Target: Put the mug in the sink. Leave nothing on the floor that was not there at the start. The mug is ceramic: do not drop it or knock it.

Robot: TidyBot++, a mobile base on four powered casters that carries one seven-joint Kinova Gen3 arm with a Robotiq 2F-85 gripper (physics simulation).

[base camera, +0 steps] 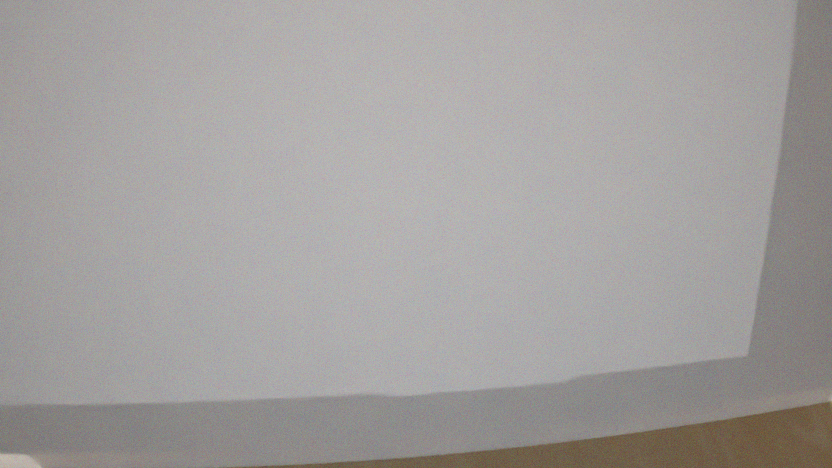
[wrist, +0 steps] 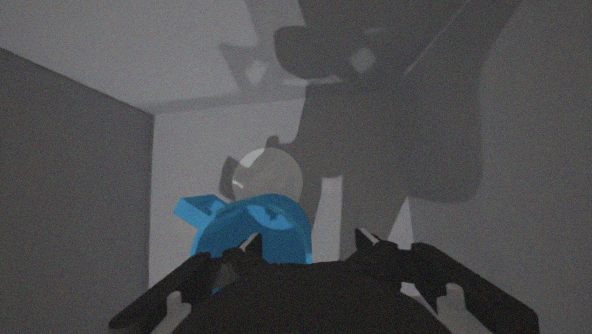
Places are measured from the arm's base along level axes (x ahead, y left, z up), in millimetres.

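Where they show: gripper, between the fingertips: [wrist: 308, 241].
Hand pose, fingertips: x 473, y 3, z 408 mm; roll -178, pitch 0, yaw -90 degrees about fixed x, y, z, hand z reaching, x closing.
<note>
After its pixels a point has its place.
The blue mug [wrist: 287, 240] @[x 464, y 27, z 372 mm] is inside the grey sink [wrist: 75, 175] @[x 546, y 215, z 434 mm] in the wrist view, low and left of centre. Its open rim faces the camera and its handle points to the upper left. My gripper [wrist: 308, 241] @[x 473, y 3, z 408 mm] is open and empty. The left fingertip overlaps the mug in the view, and the right fingertip is to the right of it. Whether a finger touches the mug cannot be told. The near part of the mug is hidden behind the gripper. Neither mug nor gripper shows in the base camera view.
A round light grey disc [wrist: 268, 175], like a drain, lies just beyond the mug. Sink walls rise at the left, far side and right, with the arm's shadow across them. In the base camera view, a large pale surface [base camera: 378, 203] @[x 208, y 3, z -121 mm] fills most, with brown floor [base camera: 727, 445] @[x 245, y -249, z -397 mm] at the bottom right.
</note>
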